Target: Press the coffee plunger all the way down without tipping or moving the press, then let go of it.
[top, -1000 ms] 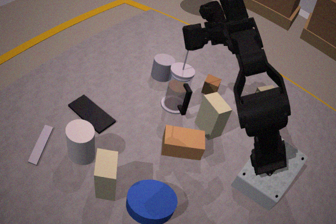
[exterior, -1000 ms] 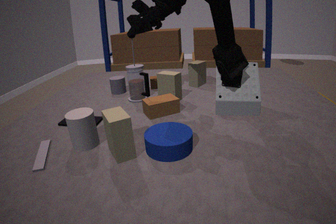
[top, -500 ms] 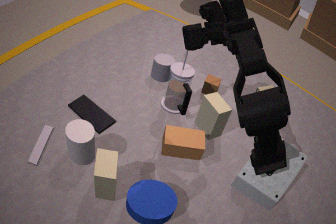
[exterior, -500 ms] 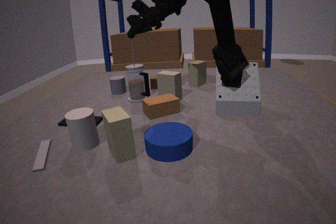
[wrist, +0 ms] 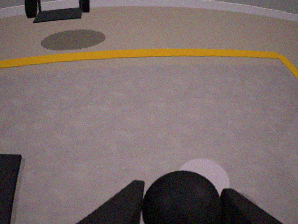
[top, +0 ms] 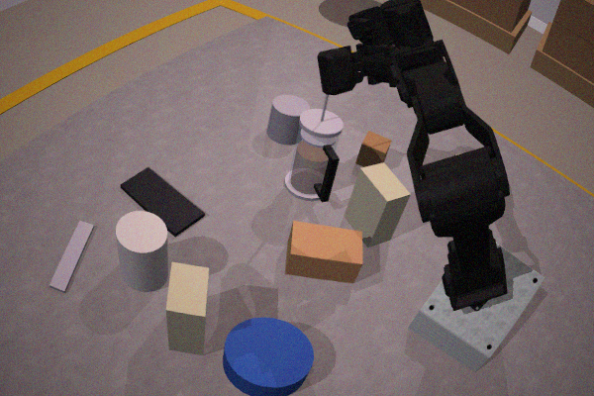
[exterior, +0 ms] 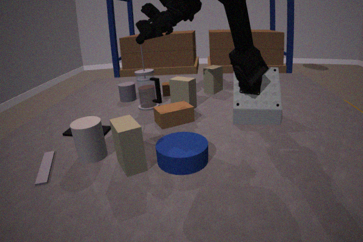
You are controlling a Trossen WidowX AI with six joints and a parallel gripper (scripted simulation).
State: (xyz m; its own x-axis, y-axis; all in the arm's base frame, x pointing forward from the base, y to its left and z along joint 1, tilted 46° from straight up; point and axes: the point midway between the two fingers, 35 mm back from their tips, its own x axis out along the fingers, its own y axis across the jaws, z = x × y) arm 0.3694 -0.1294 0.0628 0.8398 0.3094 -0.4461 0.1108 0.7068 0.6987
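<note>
The glass coffee press is 130 mm below my gripper tip, 30 mm behind it and 10 mm to the left of it. Also, from my gripper tip: grey cylinder: 220 mm below, 120 mm ahead, 70 mm to the right; then orange box: 230 mm below, 150 mm behind, 110 mm to the left; then small brown box: 230 mm below, 160 mm to the right, 40 mm behind.
</note>
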